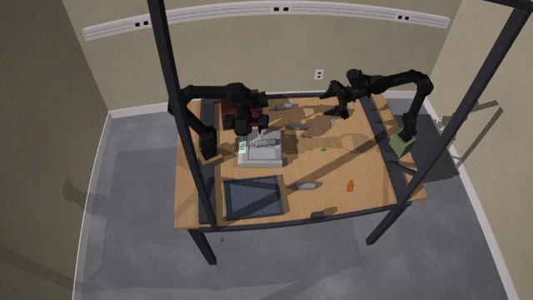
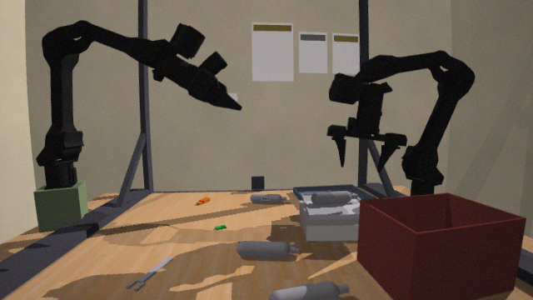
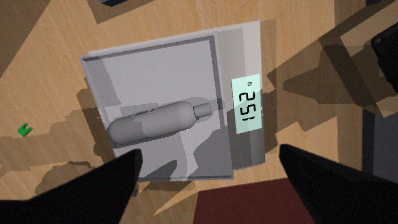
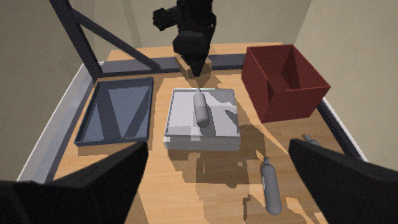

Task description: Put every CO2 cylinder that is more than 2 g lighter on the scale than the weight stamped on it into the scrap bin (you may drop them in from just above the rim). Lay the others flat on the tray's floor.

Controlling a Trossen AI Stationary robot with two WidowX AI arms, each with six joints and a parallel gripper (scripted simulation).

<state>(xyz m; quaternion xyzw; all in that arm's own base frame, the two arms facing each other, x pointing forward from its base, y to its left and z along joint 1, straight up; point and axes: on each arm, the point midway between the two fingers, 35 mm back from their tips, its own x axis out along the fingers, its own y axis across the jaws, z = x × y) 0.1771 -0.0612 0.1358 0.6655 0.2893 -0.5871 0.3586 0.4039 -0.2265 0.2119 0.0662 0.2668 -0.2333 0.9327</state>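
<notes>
My left gripper is now 230 mm short of the red scrap bin, 30 mm to the right of it and 150 mm above it. From my left hand the other things lie so: orange piece 210 mm behind, 450 mm to the right, 180 mm below; tray 240 mm behind, 170 mm below; green piece 360 mm to the right, 180 mm below.
</notes>
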